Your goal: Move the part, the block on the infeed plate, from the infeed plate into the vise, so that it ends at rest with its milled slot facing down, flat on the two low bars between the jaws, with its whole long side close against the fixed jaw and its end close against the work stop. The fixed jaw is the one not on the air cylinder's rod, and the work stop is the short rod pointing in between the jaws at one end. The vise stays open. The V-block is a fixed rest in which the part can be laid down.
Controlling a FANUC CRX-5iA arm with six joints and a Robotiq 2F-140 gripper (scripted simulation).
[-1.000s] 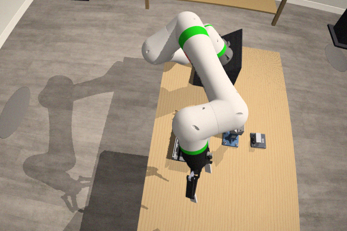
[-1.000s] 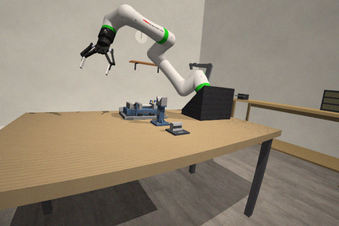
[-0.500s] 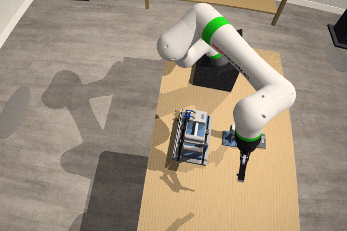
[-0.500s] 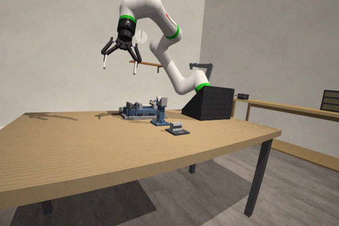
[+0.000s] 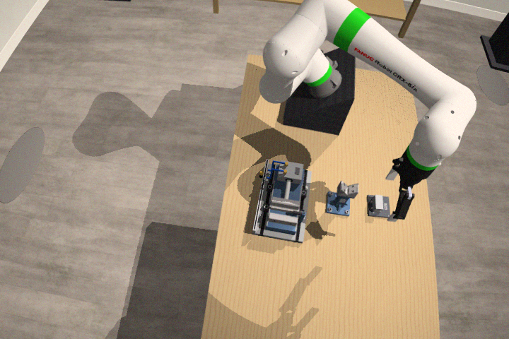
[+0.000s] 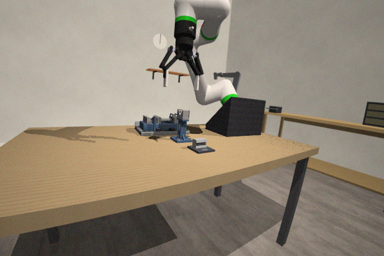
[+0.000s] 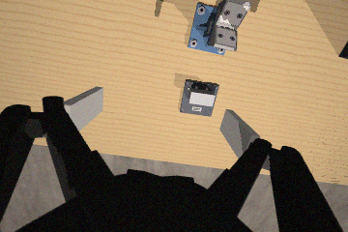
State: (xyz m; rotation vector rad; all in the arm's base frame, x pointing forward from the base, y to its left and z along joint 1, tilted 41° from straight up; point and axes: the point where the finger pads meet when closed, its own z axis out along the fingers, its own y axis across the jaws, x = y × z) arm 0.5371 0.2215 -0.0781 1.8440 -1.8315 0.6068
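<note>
Now: hand 240 mm above the part, 90 mm past it and 50 mm to the right of it. Also, from my hand: dark infeed plate 270 mm below, 90 mm behind, 60 mm to the left; V-block post 210 mm below, 110 mm to the right, 80 mm behind; work stop 280 mm to the right, 180 mm below, 20 mm ahead.
</note>
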